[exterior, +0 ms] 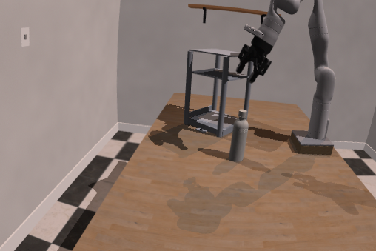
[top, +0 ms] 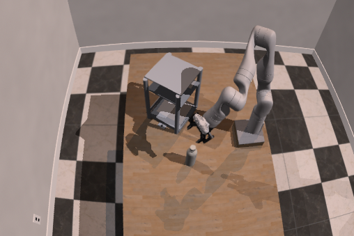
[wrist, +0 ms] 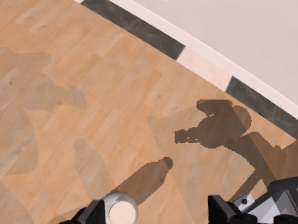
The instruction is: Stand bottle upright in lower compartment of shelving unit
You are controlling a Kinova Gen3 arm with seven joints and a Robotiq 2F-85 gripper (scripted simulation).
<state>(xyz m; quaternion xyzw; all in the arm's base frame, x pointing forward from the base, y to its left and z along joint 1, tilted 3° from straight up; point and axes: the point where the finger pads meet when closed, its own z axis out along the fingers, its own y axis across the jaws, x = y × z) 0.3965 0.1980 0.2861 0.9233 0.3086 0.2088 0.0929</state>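
Right now the white bottle is 10 mm behind my hand and 200 mm below it. Also, from my hand: shelving unit (90 mm ahead, 340 mm to the right, 140 mm below).
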